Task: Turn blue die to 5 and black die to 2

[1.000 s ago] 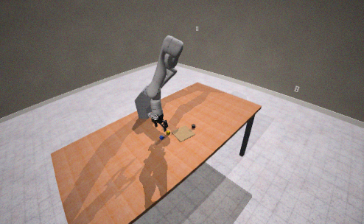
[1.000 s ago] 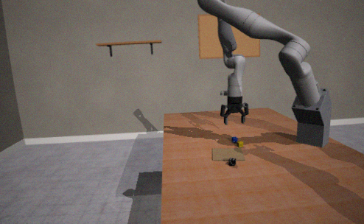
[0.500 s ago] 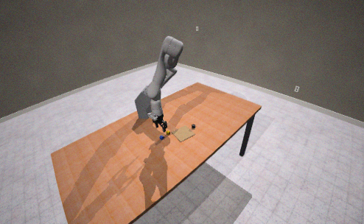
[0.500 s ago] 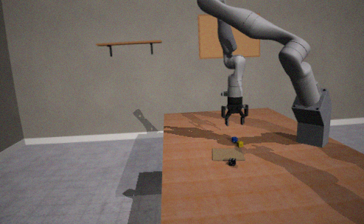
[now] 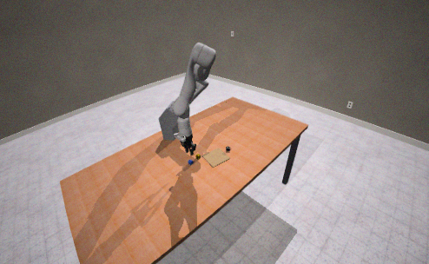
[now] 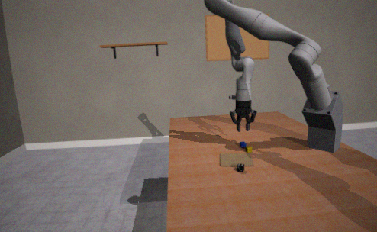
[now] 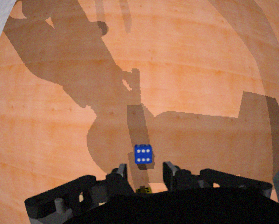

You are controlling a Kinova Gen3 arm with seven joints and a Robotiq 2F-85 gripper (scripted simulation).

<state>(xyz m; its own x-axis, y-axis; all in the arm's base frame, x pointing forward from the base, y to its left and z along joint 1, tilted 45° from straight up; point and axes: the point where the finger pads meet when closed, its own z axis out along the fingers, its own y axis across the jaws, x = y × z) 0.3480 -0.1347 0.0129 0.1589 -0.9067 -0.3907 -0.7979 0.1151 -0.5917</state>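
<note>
The blue die is 9 cm below my hand and 1 cm to the right of it. From my hand the other things lie so: yellow die 9 cm below, 7 cm to the left, 1 cm behind; tan mat 16 cm to the left, 10 cm below, 6 cm ahead; black die 28 cm to the left, 9 cm below, 6 cm ahead.
</note>
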